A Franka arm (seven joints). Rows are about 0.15 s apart.
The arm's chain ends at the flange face. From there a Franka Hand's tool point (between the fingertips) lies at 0.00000 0.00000 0.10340 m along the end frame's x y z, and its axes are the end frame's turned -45 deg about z.
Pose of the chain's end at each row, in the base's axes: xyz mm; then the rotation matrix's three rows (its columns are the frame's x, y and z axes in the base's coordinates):
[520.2, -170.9, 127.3], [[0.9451, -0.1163, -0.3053], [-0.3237, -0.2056, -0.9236], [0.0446, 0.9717, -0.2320]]
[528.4, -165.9, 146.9], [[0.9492, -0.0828, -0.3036], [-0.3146, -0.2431, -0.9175], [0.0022, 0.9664, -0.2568]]
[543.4, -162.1, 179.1], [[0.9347, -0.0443, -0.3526], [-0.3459, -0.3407, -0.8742], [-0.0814, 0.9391, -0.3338]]
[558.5, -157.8, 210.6], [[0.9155, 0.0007, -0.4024], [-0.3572, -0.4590, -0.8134], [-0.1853, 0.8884, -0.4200]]
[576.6, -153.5, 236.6], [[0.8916, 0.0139, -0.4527], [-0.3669, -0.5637, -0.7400], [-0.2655, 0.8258, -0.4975]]
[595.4, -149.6, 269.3], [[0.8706, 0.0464, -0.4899], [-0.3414, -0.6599, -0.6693], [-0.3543, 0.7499, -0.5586]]
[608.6, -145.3, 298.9], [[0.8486, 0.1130, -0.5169], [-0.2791, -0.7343, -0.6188], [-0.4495, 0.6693, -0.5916]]
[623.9, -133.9, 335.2], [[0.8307, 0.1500, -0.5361], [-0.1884, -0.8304, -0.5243], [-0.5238, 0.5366, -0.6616]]
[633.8, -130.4, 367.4], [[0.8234, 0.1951, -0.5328], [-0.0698, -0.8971, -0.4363], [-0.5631, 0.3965, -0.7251]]
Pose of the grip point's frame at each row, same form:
[488.6, -266.4, 103.3], [[0.7505, 0.5861, -0.3053], [-0.0835, -0.3743, -0.9236], [-0.6556, 0.7186, -0.2320]]
[497.0, -260.8, 120.3], [[0.7297, 0.6126, -0.3036], [-0.0506, -0.3944, -0.9175], [-0.6818, 0.6849, -0.2568]]
[506.9, -252.5, 144.6], [[0.6923, 0.6296, -0.3526], [-0.0037, -0.4855, -0.8742], [-0.7216, 0.6065, -0.3338]]
[516.9, -241.9, 167.2], [[0.6469, 0.6479, -0.4024], [0.0720, -0.5771, -0.8134], [-0.7592, 0.4972, -0.4200]]
[529.8, -230.0, 185.2], [[0.6206, 0.6403, -0.4527], [0.1392, -0.6580, -0.7400], [-0.7717, 0.3962, -0.4975]]
[544.7, -218.8, 211.5], [[0.5828, 0.6484, -0.4899], [0.2252, -0.7080, -0.6693], [-0.7808, 0.2797, -0.5586]]
[555.2, -209.3, 237.7], [[0.5201, 0.6800, -0.5169], [0.3219, -0.7166, -0.6188], [-0.7911, 0.1554, -0.5916]]
[568.5, -188.1, 266.8], [[0.4813, 0.6935, -0.5361], [0.4540, -0.7204, -0.5243], [-0.7498, 0.0091, -0.6616]]
[578.7, -175.5, 292.4], [[0.4443, 0.7202, -0.5328], [0.5850, -0.6837, -0.4363], [-0.6785, -0.1178, -0.7251]]

